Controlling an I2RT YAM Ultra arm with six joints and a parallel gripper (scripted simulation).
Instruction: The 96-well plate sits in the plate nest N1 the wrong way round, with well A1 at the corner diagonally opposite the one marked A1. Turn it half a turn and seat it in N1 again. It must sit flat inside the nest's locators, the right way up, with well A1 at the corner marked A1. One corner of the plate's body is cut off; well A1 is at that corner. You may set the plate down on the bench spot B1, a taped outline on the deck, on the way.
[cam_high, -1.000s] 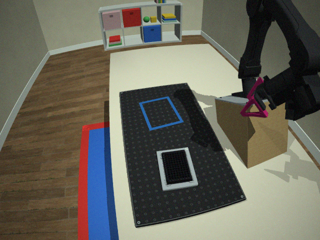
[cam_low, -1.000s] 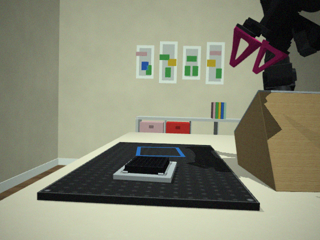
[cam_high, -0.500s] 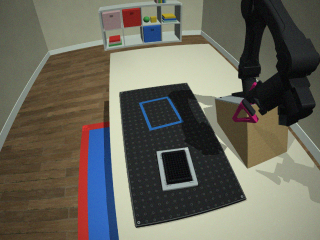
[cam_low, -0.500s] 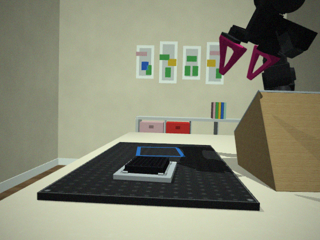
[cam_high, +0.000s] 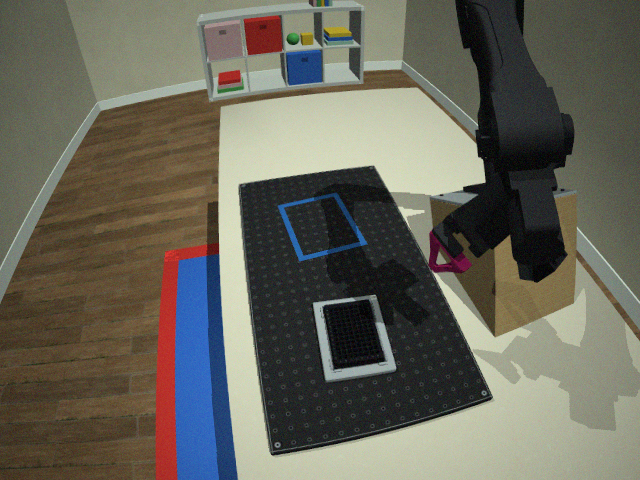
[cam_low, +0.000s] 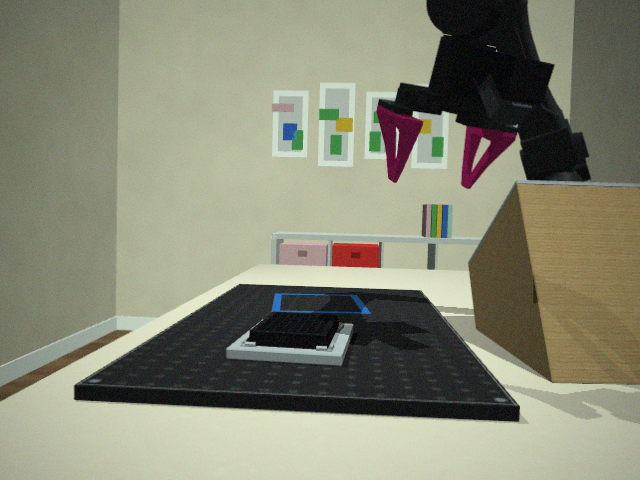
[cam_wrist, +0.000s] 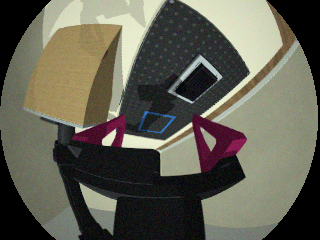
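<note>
My gripper is now 150 mm short of the black 96-well plate, 20 mm to the left of it and 180 mm above it. The rest, counted from my hand: grey plate nest N1: 150 mm ahead, 20 mm to the right, 190 mm below.
</note>
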